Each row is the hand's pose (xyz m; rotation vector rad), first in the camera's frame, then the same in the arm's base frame.
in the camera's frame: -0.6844 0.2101 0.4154 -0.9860 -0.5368 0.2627
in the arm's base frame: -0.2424 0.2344 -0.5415 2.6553 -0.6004 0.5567
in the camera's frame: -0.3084 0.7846 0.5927 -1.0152 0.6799 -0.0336
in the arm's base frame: 0.2840 -0.2345 -0.4642 1.7722 -0.6085 1.9499
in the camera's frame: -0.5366 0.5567 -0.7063 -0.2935 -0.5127 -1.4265
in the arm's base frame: -0.9291 -0.5675 -0.0070 1.8611 1.5631 0.7791
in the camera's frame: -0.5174 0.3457 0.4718 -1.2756 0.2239 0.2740
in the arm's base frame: -0.0655 0.1244 -0.4636 2.0290 -0.9544 1.3097
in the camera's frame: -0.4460 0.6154 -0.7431 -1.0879 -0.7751 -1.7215
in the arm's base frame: -0.8908 -0.6425 0.0699 1.3304 1.1011 0.3070
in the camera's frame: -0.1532 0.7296 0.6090 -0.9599 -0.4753 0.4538
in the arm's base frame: 0.3604 -0.1889 -0.3247 2.7035 -0.8427 0.5852
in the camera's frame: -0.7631 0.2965 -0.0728 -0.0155 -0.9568 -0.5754
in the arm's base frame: -0.6378 -0.0464 -0.4119 -2.8766 -1.2132 -0.2497
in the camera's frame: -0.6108 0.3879 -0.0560 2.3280 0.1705 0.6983
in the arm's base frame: -0.5143 -0.1324 -0.3162 -0.1922 -0.4351 -0.1966
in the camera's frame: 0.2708 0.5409 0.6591 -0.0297 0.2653 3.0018
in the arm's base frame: 0.5608 -0.0275 0.0647 -0.2183 2.0936 0.2459
